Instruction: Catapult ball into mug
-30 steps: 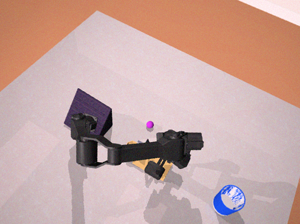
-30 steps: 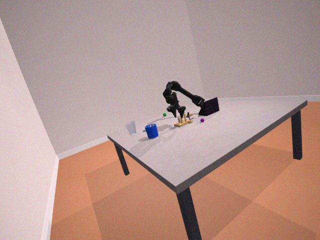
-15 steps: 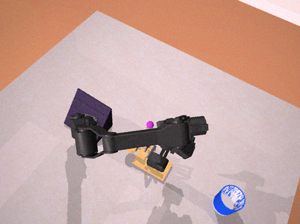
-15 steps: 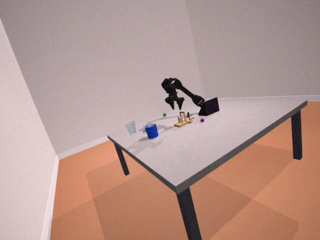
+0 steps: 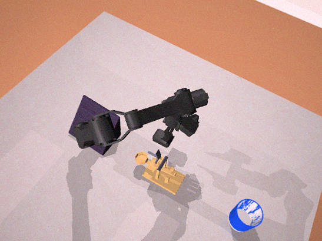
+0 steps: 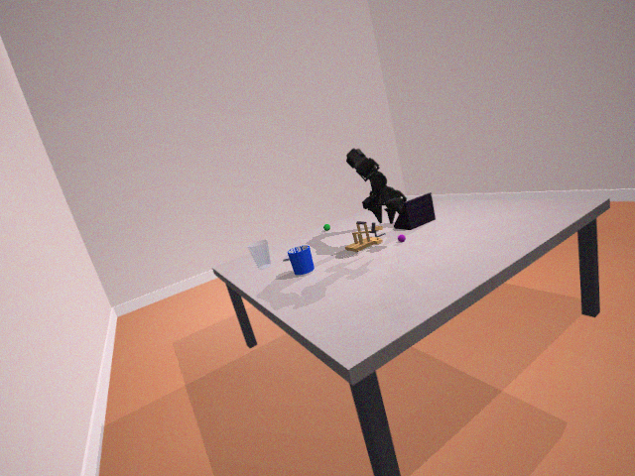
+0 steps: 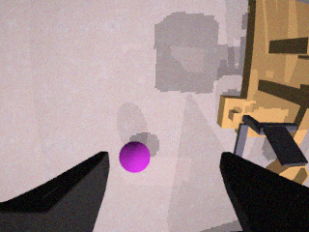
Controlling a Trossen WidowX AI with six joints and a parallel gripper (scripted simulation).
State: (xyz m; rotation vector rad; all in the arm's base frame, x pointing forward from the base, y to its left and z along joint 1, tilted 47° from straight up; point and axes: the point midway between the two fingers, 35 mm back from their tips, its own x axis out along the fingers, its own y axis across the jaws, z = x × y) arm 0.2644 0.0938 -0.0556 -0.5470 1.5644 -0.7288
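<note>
Now: the purple ball 8 cm below my gripper tip, 4 cm behind it and 3 cm to the left of it. Round my gripper tip: blue mug: 35 cm ahead, 15 cm to the right, 7 cm below; wooden catapult: 10 cm to the right, 4 cm below, 1 cm ahead; grey flat piece: 38 cm to the right, 24 cm ahead, 9 cm below.
</note>
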